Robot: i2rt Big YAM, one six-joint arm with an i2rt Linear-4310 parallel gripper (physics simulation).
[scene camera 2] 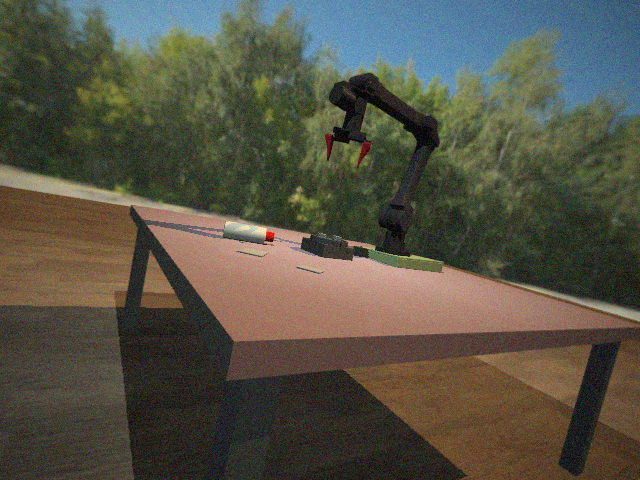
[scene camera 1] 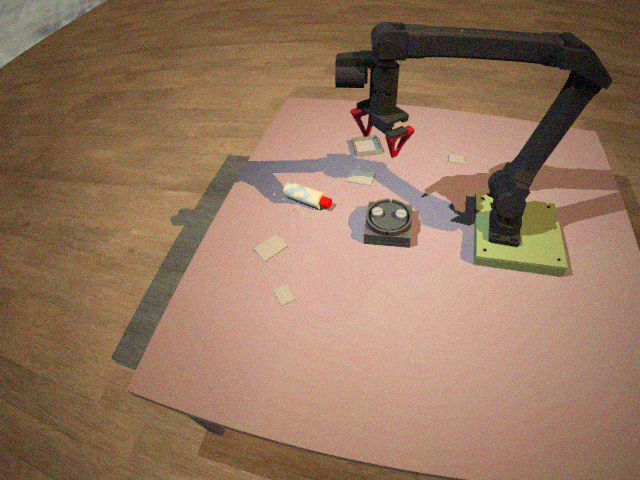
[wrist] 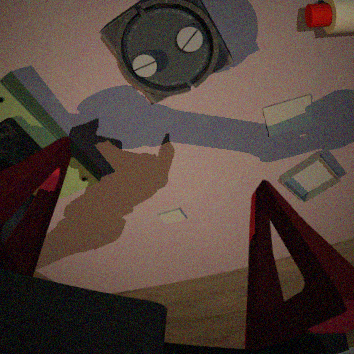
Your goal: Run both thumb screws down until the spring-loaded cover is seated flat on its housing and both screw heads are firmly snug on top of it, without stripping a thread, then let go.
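Pixels of known places: gripper, between the fingertips: (scene camera 2: 342, 164) (scene camera 1: 379, 146) (wrist: 166, 167); arm's base, origin of its link: (scene camera 2: 392, 253) (scene camera 1: 503, 229) (wrist: 18, 148).
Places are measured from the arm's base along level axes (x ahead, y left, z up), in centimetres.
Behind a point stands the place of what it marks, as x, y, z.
Note:
A dark square housing (scene camera 1: 387, 239) {31.3, 10.6, -0.8} (scene camera 2: 326, 250) {36.6, 11.3, -1.2} stands on the pink table. Its round dark cover (scene camera 1: 388, 222) {31.9, 7.0, 1.8} (wrist: 165, 25) {33.3, 7.1, 1.8} sits inside a raised ring. Two pale slotted screw heads stand on the cover: one screw (scene camera 1: 377, 211) {35.4, 4.9, 3.1} (wrist: 190, 39) {35.5, 4.7, 3.1} on the bottle's side, the other screw (scene camera 1: 401, 212) {29.0, 3.6, 3.0} (wrist: 145, 65) {29.2, 4.0, 3.1} on the arm base's side. A dark shadow lies beside the latter in the wrist view. Cover height and screw tightness cannot be told. My gripper (scene camera 1: 380, 145) {34.5, 6.3, 26.1} (scene camera 2: 343, 163) {34.5, 6.3, 26.1} (wrist: 166, 167) {34.5, 6.3, 26.1} is open and empty, high above the table, away from the housing.
A white bottle (scene camera 1: 303, 194) {58.3, 0.9, 1.0} (scene camera 2: 245, 232) {59.5, 1.5, -0.7} (wrist: 343, 17) {54.0, 0.5, 1.5} with a red cap lies near the housing. A small open tray (scene camera 1: 368, 153) {45.4, -26.5, -2.6} and flat pale pieces, such as one square piece (scene camera 1: 270, 247) {62.2, 19.0, -3.2}, lie around. The arm stands on a green plate (scene camera 1: 522, 256) {-5.2, 8.9, 0.6} (scene camera 2: 405, 261) {3.4, 11.3, -1.0}.

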